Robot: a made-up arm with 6 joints. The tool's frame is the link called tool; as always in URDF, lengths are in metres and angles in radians.
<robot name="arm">
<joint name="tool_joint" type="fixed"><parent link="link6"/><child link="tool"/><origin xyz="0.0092 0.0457 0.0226" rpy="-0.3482 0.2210 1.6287"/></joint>
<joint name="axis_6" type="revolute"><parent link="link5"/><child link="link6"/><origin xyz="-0.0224 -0.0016 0.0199" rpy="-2.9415 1.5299 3.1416"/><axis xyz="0 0 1"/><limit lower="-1.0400" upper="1.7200"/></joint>
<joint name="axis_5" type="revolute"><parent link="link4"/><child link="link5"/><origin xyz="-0.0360 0.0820 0.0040" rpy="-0.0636 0.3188 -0.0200"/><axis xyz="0 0 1"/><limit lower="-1.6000" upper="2.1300"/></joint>
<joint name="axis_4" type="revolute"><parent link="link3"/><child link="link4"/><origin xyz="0.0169 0.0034 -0.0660" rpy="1.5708 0.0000 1.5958"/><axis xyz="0 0 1"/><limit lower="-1.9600" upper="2.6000"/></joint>
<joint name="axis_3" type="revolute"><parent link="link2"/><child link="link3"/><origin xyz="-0.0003 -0.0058 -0.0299" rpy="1.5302 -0.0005 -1.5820"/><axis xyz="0 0 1"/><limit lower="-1.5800" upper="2.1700"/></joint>
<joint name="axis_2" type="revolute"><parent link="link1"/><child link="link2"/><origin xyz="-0.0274 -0.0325 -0.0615" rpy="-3.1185 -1.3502 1.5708"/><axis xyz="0 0 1"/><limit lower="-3.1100" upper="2.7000"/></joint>
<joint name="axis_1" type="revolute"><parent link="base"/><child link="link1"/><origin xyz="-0.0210 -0.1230 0.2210" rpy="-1.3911 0.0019 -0.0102"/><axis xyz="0 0 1"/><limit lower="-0.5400" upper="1.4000"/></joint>
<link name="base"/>
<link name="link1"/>
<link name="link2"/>
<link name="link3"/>
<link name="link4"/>
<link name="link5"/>
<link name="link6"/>
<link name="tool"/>
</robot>
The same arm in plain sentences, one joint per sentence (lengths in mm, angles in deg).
The arm has six revolute joints in a row. What follows holds with every joint at zero, and every direction is one of the base frame's. Joint 1 lies 21 mm along -x and 123 mm along -y and 221 mm along +z from the base frame's origin and rotates about the direction (0.0104, 0.983847, 0.178709), from -30.94 to 80.21 deg. Joint 2 lies 28 mm along -x and 66 mm along -y and 21 mm along +z from joint 1 and rotates about the direction (-0.025399, -0.040598, -0.998853), from -178.19 to 154.7 deg. Joint 3 lies 5 mm along -x and 1 mm along +y and 30 mm along +z from joint 2 and rotates about the direction (0.0001, -1, 0), from -90.53 to 124.33 deg. Joint 4 lies 17 mm along -x and 66 mm along +y and 3 mm along -z from joint 3 and rotates about the direction (-1, -0.0001, -0.0001), from -112.3 to 148.97 deg. Joint 5 lies 4 mm along -x and 82 mm along -y and 36 mm along +z from joint 4 and rotates about the direction (-0.947658, -0.057397, -0.314086), from -91.67 to 122.04 deg. Joint 6 lies 26 mm along -x and 15 mm along +z from joint 5 and rotates about the direction (0.332902, 0.219301, -0.917106), from -59.59 to 98.55 deg. The tool frame, which is the frame that the pose is given for, lies 22 mm along +x and 39 mm along -y and 26 mm along -z from joint 6; its axes are the base frame's turned by roll -180, pitch 0 and yaw -89.99 deg (as in URDF: about the fixed x, then y, then z).
